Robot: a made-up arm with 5 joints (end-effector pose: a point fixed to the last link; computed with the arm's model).
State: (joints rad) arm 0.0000 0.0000 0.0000 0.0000 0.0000
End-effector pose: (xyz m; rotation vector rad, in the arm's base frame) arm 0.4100 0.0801 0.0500 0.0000 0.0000 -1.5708
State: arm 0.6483 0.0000 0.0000 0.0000 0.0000
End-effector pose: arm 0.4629 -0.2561 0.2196 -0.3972 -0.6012 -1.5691
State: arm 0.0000 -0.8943 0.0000 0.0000 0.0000
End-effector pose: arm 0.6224 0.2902 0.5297 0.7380 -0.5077 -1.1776
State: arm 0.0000 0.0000 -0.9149 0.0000 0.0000
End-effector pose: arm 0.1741 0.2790 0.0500 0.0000 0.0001 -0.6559
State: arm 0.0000 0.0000 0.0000 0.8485 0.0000
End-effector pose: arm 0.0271 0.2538 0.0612 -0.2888 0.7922 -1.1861
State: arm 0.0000 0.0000 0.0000 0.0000 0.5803
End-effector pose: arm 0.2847 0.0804 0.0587 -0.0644 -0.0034 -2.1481
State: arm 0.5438 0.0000 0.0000 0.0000 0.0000
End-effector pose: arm 0.4574 -0.2100 0.1779 -0.3331 -0.5041 -1.5777
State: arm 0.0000 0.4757 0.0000 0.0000 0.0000
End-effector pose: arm 0.1429 -0.0127 -0.0720 -0.4192 0.2884 -1.6983
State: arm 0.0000 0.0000 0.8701 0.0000 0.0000
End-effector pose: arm 0.4034 -0.2142 0.0500 0.0001 -0.0001 -2.4409
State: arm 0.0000 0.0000 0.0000 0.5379 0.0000
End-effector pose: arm 0.1709 0.2047 0.0178 -0.1863 0.5112 -1.3465
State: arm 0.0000 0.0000 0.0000 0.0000 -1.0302
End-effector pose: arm 0.5605 0.2353 0.0493 0.0920 0.0049 -0.5438
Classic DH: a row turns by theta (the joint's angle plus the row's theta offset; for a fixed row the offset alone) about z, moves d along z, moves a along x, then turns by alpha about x. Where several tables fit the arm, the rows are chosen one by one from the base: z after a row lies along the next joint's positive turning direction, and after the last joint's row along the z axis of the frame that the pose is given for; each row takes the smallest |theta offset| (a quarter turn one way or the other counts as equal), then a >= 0, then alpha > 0; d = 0 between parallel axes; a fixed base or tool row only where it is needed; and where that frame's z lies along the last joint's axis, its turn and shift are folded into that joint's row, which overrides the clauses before.
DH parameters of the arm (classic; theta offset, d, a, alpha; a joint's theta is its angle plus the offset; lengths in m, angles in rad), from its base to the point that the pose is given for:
base (fixed): -1.3693 0.6055 -0.0798 1.6615
joint 1: -1.2338 -0.0093 0.0385 1.5584
joint 2: -1.479 -0.1511 0.0663 -1.2341
joint 3: 0.6186 0.165 0.0339 1.93
joint 4: 0.0934 0.4368 0.1005 -1.9015
joint 5: -1.2425 -1.481 -0.1153 3.0492
tool (fixed): -2.4091 -2.0245 0 0

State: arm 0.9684 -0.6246 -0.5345 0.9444 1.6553
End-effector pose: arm -0.1088 -0.2529 0.3501 -0.8508 -1.3495 -2.0545
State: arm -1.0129 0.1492 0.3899 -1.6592 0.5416
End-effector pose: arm 0.3644 -0.0837 0.1096 -0.3914 0.6183 3.0242
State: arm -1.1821 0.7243 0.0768 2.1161 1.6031
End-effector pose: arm 0.0970 -0.1053 0.7521 -1.7296 1.2028 0.4001
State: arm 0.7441 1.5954 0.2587 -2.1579 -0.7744
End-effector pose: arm 0.3535 -0.4210 0.8833 -2.1276 -1.3274 -0.3109
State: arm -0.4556 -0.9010 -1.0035 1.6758 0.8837
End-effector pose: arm -0.0504 -0.1040 0.1986 -0.7011 -0.1941 -0.7590
